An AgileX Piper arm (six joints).
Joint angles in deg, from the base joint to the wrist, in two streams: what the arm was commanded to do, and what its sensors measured. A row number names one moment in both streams.
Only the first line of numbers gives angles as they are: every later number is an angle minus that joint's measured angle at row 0.
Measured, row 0:
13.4, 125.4, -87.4, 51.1, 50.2, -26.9
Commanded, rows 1 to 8:
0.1, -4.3, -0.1, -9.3, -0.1, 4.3
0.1, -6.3, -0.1, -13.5, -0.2, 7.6
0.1, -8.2, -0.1, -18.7, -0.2, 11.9
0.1, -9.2, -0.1, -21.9, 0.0, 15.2
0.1, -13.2, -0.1, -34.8, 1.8, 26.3
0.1, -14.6, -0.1, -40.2, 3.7, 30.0
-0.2, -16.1, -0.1, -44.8, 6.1, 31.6
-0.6, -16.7, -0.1, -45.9, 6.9, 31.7
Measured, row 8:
0.0, -14.6, 0.0, -40.2, 3.8, 29.0
